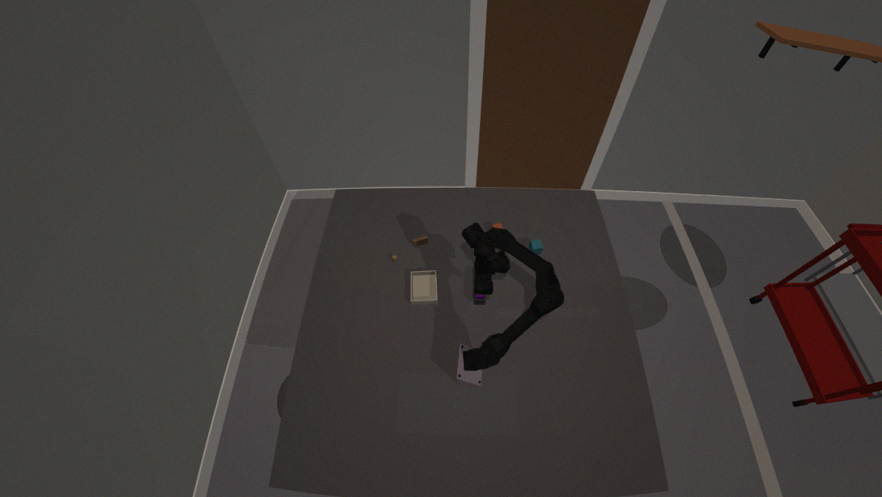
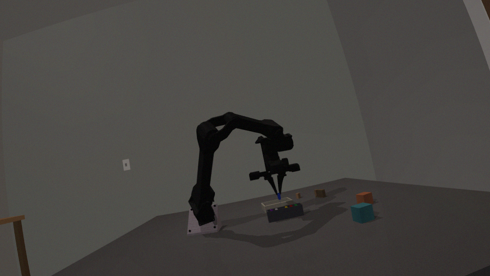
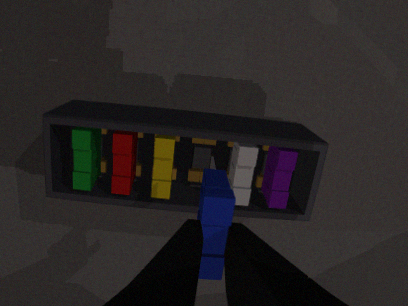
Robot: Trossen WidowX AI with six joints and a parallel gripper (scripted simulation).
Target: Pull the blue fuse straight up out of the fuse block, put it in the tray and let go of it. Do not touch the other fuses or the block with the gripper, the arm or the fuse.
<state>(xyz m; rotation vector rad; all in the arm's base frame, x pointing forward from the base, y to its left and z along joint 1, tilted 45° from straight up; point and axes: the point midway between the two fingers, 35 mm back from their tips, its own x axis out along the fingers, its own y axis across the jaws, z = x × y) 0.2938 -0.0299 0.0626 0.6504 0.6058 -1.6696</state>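
Now: the beige tray 210 mm to the left of my gripper tip, 90 mm below it and 30 mm ahead of it. The rest, counted from my gripper tip: orange cube (280 mm ahead, 110 mm to the right, 70 mm below); blue fuse (10 mm below); teal cube (260 mm to the right, 180 mm ahead, 70 mm below).
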